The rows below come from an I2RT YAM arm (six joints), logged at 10 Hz.
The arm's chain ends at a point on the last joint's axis. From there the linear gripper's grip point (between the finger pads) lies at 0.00 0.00 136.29 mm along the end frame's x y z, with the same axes.
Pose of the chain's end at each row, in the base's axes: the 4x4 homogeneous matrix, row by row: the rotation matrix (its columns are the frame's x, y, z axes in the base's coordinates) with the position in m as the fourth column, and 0 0 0 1 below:
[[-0.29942 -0.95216 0.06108 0.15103], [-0.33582 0.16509 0.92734 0.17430], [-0.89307 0.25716 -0.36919 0.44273], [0 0 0 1]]
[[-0.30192 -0.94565 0.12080 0.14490], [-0.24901 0.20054 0.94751 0.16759], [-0.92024 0.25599 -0.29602 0.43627], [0 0 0 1]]
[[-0.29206 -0.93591 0.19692 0.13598], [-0.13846 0.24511 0.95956 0.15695], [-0.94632 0.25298 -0.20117 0.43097], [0 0 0 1]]
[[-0.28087 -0.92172 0.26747 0.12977], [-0.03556 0.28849 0.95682 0.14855], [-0.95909 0.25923 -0.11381 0.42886], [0 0 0 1]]
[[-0.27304 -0.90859 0.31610 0.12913], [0.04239 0.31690 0.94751 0.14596], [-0.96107 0.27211 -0.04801 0.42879], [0 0 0 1]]
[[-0.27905 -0.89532 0.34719 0.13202], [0.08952 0.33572 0.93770 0.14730], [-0.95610 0.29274 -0.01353 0.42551], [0 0 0 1]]
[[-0.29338 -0.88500 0.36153 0.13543], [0.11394 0.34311 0.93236 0.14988], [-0.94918 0.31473 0.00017 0.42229], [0 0 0 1]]
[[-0.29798 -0.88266 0.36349 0.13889], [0.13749 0.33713 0.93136 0.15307], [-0.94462 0.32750 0.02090 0.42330], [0 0 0 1]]
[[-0.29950 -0.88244 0.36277 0.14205], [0.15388 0.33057 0.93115 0.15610], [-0.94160 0.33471 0.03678 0.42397], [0 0 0 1]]
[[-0.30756 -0.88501 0.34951 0.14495], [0.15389 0.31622 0.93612 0.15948], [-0.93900 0.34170 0.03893 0.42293], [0 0 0 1]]
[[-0.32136 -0.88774 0.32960 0.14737], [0.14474 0.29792 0.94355 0.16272], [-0.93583 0.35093 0.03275 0.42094], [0 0 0 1]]
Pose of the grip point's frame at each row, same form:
[[-0.29942 -0.95216 0.06108 0.15935], [-0.33582 0.16509 0.92734 0.30069], [-0.89307 0.25716 -0.36919 0.39241], [0 0 0 1]]
[[-0.30192 -0.94565 0.12080 0.16136], [-0.24901 0.20054 0.94751 0.29673], [-0.92024 0.25599 -0.29602 0.39593], [0 0 0 1]]
[[-0.29206 -0.93591 0.19692 0.16282], [-0.13846 0.24511 0.95956 0.28773], [-0.94632 0.25298 -0.20117 0.40355], [0 0 0 1]]
[[-0.28087 -0.92172 0.26747 0.16622], [-0.03556 0.28849 0.95682 0.27895], [-0.95909 0.25923 -0.11381 0.41335], [0 0 0 1]]
[[-0.27304 -0.90859 0.31610 0.17221], [0.04239 0.31690 0.94751 0.27510], [-0.96107 0.27211 -0.04801 0.42225], [0 0 0 1]]
[[-0.27905 -0.89532 0.34719 0.17934], [0.08952 0.33572 0.93770 0.27510], [-0.95610 0.29274 -0.01353 0.42367], [0 0 0 1]]
[[-0.29338 -0.88500 0.36153 0.18470], [0.11394 0.34311 0.93236 0.27695], [-0.94918 0.31473 0.00017 0.42231], [0 0 0 1]]
[[-0.29798 -0.88266 0.36349 0.18843], [0.13749 0.33713 0.93136 0.28001], [-0.94462 0.32750 0.02090 0.42615], [0 0 0 1]]
[[-0.29950 -0.88244 0.36277 0.19149], [0.15388 0.33057 0.93115 0.28301], [-0.94160 0.33471 0.03678 0.42898], [0 0 0 1]]
[[-0.30756 -0.88501 0.34951 0.19258], [0.15389 0.31622 0.93612 0.28706], [-0.93900 0.34170 0.03893 0.42824], [0 0 0 1]]
[[-0.32136 -0.88774 0.32960 0.19229], [0.14474 0.29792 0.94355 0.29132], [-0.93583 0.35093 0.03275 0.42540], [0 0 0 1]]

